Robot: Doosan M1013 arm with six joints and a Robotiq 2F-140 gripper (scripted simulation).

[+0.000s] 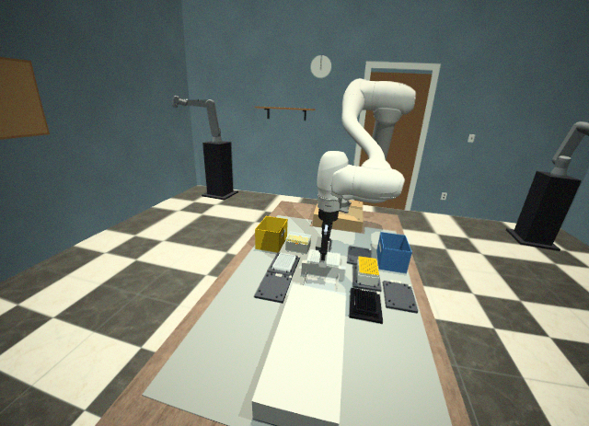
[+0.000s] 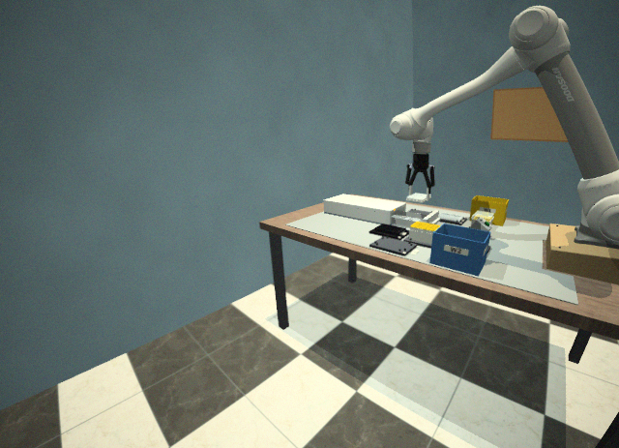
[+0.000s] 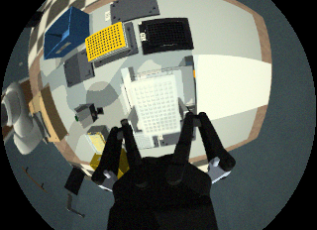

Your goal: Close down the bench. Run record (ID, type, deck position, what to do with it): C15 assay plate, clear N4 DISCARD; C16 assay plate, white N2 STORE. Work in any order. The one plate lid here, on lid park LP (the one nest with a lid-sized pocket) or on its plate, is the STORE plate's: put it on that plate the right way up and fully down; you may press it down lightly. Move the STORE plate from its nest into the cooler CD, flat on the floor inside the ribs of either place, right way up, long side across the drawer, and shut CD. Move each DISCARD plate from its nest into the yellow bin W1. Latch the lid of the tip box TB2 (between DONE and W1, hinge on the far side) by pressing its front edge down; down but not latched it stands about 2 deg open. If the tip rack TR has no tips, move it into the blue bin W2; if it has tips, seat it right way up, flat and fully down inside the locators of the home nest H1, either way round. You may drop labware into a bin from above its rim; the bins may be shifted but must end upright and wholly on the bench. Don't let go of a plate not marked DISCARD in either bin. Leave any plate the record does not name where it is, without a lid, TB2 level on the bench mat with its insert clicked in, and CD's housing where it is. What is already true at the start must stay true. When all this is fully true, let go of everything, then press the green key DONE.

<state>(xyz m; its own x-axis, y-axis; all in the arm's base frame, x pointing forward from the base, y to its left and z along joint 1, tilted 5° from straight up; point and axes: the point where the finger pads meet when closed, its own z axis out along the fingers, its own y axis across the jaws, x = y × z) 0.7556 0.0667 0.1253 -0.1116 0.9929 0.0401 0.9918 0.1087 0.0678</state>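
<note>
The cooler drawer lies 30 mm ahead of my hand and 140 mm below it. Also, from my hand: clear plate lid: 10 mm below; black plate: 40 mm ahead, 190 mm to the left, 150 mm below; white plate: 20 mm below.
</note>
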